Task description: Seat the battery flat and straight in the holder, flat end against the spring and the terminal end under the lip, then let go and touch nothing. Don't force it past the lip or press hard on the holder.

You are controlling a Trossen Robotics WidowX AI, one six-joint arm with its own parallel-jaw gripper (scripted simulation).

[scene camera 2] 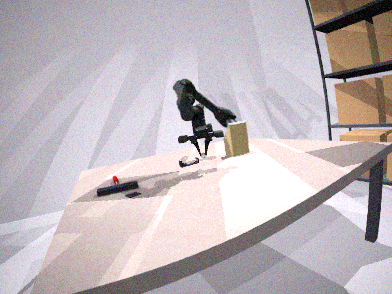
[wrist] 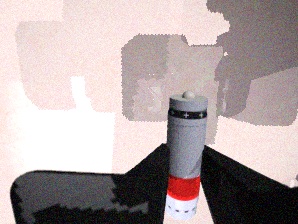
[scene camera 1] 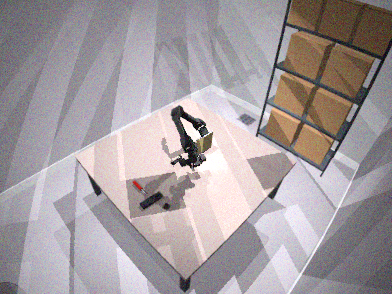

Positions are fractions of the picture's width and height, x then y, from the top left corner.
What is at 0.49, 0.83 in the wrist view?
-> My gripper.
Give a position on a battery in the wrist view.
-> At 0.63, 0.52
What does my gripper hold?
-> A battery.
